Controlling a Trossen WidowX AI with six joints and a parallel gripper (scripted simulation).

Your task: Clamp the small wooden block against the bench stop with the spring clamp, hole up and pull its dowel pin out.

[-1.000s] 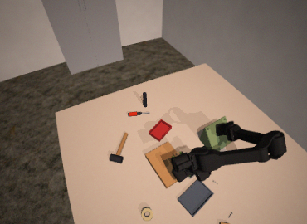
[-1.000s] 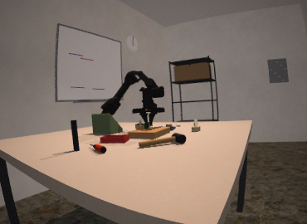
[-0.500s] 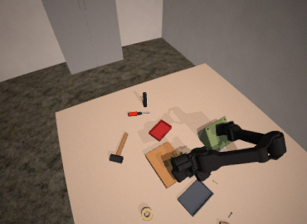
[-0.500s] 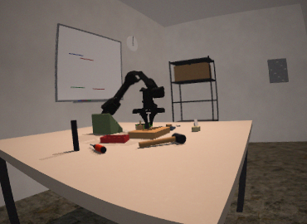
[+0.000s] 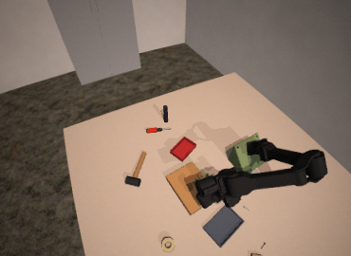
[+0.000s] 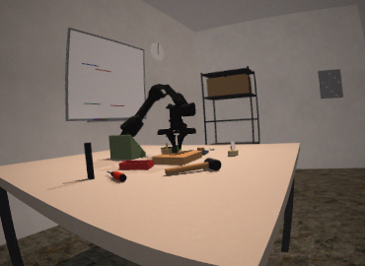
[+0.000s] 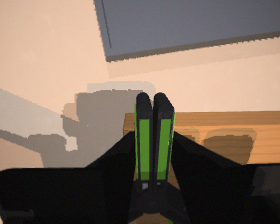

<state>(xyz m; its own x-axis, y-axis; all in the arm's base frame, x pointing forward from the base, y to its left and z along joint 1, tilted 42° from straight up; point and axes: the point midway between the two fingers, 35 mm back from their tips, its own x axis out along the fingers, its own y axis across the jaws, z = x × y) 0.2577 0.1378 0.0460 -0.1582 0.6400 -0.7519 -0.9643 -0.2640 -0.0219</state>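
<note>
My gripper is now 2 cm short of the dowel pin, 10 cm to the left of it and 2 cm above it. From my hand the other things lie so: blue-grey tray (1 cm ahead, 12 cm to the left, 7 cm below); wooden board (7 cm ahead, 8 cm to the right, 6 cm below); wooden block (2 cm ahead, 10 cm to the right, 3 cm below).
</note>
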